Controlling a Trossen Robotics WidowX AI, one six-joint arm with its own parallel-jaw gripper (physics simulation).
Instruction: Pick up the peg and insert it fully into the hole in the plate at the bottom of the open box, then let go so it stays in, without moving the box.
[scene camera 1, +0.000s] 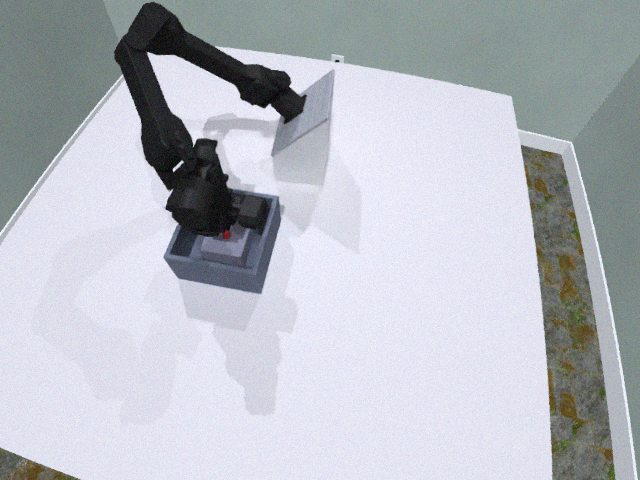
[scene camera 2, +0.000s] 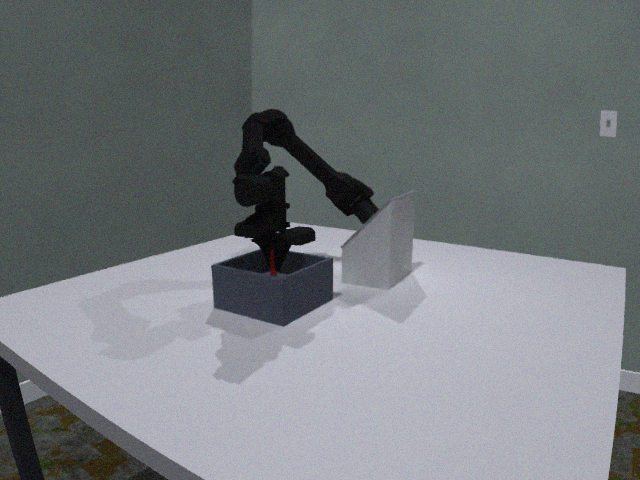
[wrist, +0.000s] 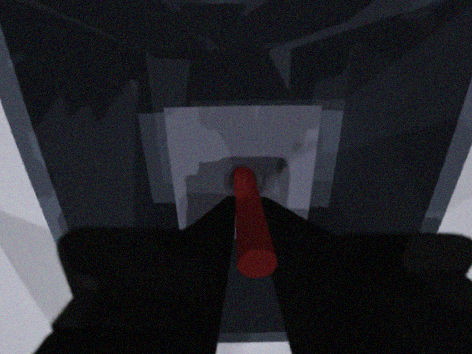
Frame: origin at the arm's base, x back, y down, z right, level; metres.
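Where they show: gripper, fingertip midpoint: (scene camera 2: 274, 270) (wrist: 246, 204); arm's base, origin of the base link: (scene camera 1: 295, 109) (scene camera 2: 375, 222).
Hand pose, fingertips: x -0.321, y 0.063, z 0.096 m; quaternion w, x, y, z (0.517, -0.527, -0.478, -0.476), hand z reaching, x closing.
Each offset is from my fingertips to the top centre of the thing. Level surfaces: height alone.
The red peg @(dx -0.004, dy -0.047, dz +0.000 m) (scene camera 1: 226, 234) (scene camera 2: 272, 263) (wrist: 254, 225) is held between the fingers of my gripper (scene camera 2: 275, 269) (wrist: 246, 204), which is shut on it. The peg looks close to upright and points down into the box. The open blue-grey box @(dx -0.008, dy -0.022, dz -0.001 m) (scene camera 1: 217, 279) (scene camera 2: 248, 294) stands on the table. The pale plate @(dx -0.008, dy +0.015, dz -0.001 m) (scene camera 1: 222, 250) (wrist: 250, 127) lies at its bottom. In the wrist view, the peg's lower end overlaps the hole area, with a dark edge showing beside it. The hole is mostly hidden. I cannot tell whether the tip is in the hole or above it.
The box walls surround my fingers closely. The grey wedge-shaped arm mount (scene camera 1: 299, 165) (scene camera 2: 377, 258) stands behind the box, to the right. The white table @(dy +0.076 m) (scene camera 1: 413, 310) (scene camera 2: 413, 372) carries both, and shadows of the arm and box fall on it.
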